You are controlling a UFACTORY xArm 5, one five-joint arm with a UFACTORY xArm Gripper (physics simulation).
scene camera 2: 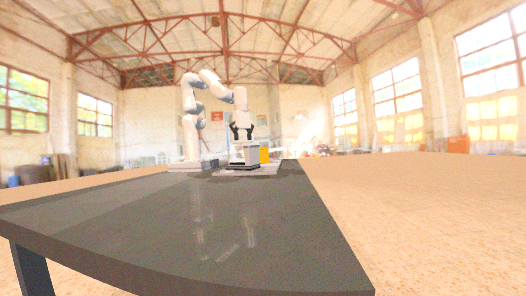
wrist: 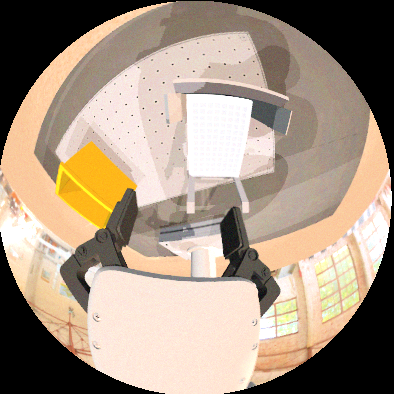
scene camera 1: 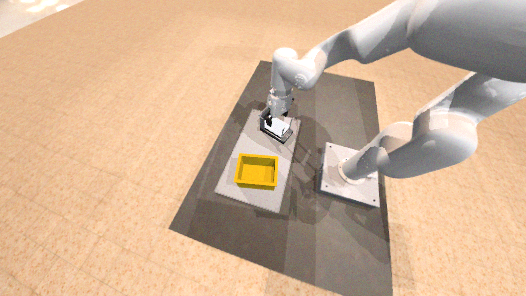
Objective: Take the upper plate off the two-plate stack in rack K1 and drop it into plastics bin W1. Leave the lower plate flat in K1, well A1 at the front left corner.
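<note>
The white upper plate [scene camera 1: 277, 127] [wrist: 218, 135] lies in rack K1 [scene camera 1: 273, 135] [scene camera 2: 253, 158] [wrist: 230, 90], which has a dark base, a tall grey wall and upright posts. The lower plate cannot be told apart; the upper plate covers it in the wrist view. My gripper [scene camera 1: 277, 118] [scene camera 2: 243, 138] [wrist: 182, 207] is open and empty, fingers pointing down. In the second scene view its fingertips are just above the top of the rack. The yellow plastics bin W1 [scene camera 1: 256, 186] [scene camera 2: 264, 155] [wrist: 99, 170] stands apart from the rack; its visible inside is empty.
Rack and bin stand on a light perforated board [scene camera 1: 226, 189] [scene camera 2: 272, 171] [wrist: 120, 100] on the dark table [scene camera 1: 240, 225] [scene camera 2: 200, 240]. The arm's base plate [scene camera 1: 350, 192] stands beside the board. The rack's tall wall and posts rise close around the plate.
</note>
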